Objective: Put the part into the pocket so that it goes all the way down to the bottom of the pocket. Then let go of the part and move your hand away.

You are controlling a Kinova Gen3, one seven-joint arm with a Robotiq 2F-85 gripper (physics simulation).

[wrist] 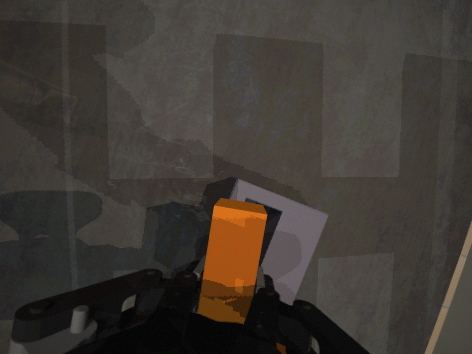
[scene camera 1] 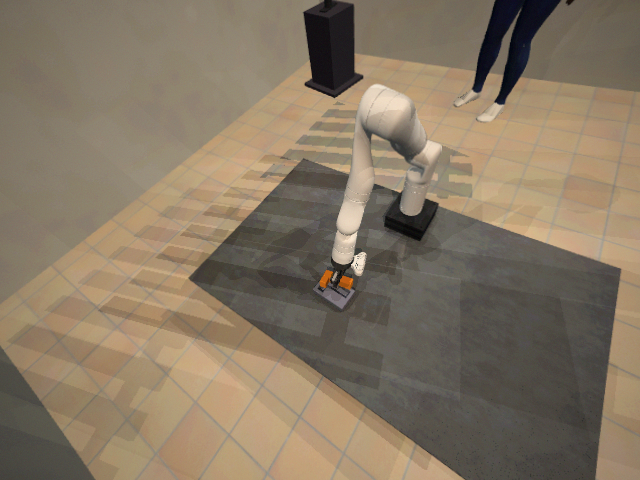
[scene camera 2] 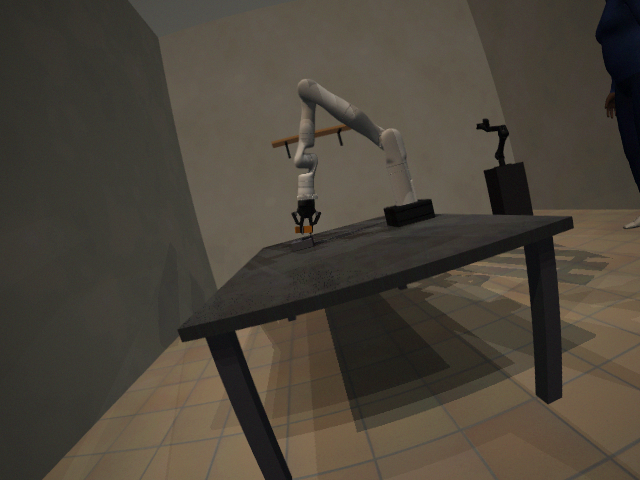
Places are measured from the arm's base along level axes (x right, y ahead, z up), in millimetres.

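Pixels of known places: gripper, fingertip midpoint: (wrist: 231,273) (scene camera 1: 337,283) (scene camera 2: 306,234); arm's base at its link origin: (scene camera 1: 410,207) (scene camera 2: 406,203).
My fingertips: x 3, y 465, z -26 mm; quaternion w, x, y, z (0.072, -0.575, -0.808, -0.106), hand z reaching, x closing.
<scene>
For each thing: its top centre in the pictures, then the offset to it from my fingertips. "*": a spot on its surface instead. Level surfaces: height alone.
- orange part at its top centre: (wrist: 257,313) (scene camera 1: 336,280) (scene camera 2: 302,225) dx -5, dy +8, dz +45 mm
- grey pocket block at its top centre: (wrist: 255,272) (scene camera 1: 333,289) (scene camera 2: 302,239) dx -2, dy +25, dz -17 mm
- dark pocket at a spot on its surface: (wrist: 272,220) * dx -47, dy +22, dz -31 mm
- dark table at its surface level: dz -53 mm
The orange part (scene camera 1: 345,282) (scene camera 2: 299,229) (wrist: 237,240) is a long block. My gripper (scene camera 1: 336,281) (scene camera 2: 306,230) (wrist: 231,273) is shut on its middle, with an orange end showing on each side in scene camera 1. The grey pocket block (scene camera 1: 340,303) (scene camera 2: 303,246) (wrist: 311,225) sits on the table below. In scene camera 2 a small gap shows between the part and the block. In the wrist view the part lies over the block's left side, turned relative to the dark pocket (wrist: 272,220), which shows along the part's right side. The rest of the pocket is hidden.
The dark table (scene camera 1: 413,320) (scene camera 2: 392,253) bears the arm's black base (scene camera 1: 412,219) (scene camera 2: 409,212) behind the block. A dark pedestal (scene camera 1: 330,49) (scene camera 2: 508,188), a person (scene camera 1: 511,56) (scene camera 2: 622,56) and a wall shelf (scene camera 2: 330,130) stand or hang beyond the table.
</scene>
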